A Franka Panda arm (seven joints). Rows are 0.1 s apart.
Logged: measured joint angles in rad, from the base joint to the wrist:
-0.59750 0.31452 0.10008 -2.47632 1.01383 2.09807 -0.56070
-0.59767 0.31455 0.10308 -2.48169 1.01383 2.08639 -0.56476
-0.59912 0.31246 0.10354 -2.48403 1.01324 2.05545 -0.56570
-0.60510 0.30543 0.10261 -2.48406 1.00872 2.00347 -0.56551
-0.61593 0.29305 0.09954 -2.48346 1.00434 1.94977 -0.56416
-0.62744 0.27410 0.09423 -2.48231 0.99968 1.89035 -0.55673
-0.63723 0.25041 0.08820 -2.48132 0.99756 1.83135 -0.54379
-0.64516 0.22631 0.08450 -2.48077 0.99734 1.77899 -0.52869
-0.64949 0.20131 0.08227 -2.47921 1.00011 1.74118 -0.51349
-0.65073 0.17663 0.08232 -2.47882 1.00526 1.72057 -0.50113
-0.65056 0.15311 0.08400 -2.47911 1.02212 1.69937 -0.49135
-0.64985 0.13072 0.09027 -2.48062 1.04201 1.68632 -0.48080
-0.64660 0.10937 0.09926 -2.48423 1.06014 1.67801 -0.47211
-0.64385 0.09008 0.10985 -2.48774 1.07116 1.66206 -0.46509
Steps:
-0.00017 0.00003 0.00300 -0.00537 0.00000 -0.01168 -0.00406
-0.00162 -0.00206 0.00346 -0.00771 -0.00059 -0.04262 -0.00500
-0.00760 -0.00909 0.00253 -0.00774 -0.00511 -0.09460 -0.00481
-0.01843 -0.02147 -0.00054 -0.00714 -0.00949 -0.14830 -0.00346
-0.02994 -0.04042 -0.00585 -0.00599 -0.01415 -0.20772 0.00397
-0.03973 -0.06411 -0.01188 -0.00500 -0.01627 -0.26672 0.01691
-0.04766 -0.08821 -0.01558 -0.00445 -0.01649 -0.31908 0.03201
-0.05199 -0.11321 -0.01781 -0.00289 -0.01372 -0.35689 0.04721
-0.05323 -0.13789 -0.01776 -0.00250 -0.00857 -0.37750 0.05957
-0.05306 -0.16141 -0.01608 -0.00279 0.00829 -0.39870 0.06935
-0.05235 -0.18380 -0.00981 -0.00430 0.02818 -0.41175 0.07990
-0.04910 -0.20515 -0.00082 -0.00791 0.04631 -0.42006 0.08859
-0.04635 -0.22444 0.00977 -0.01142 0.05733 -0.43601 0.09561

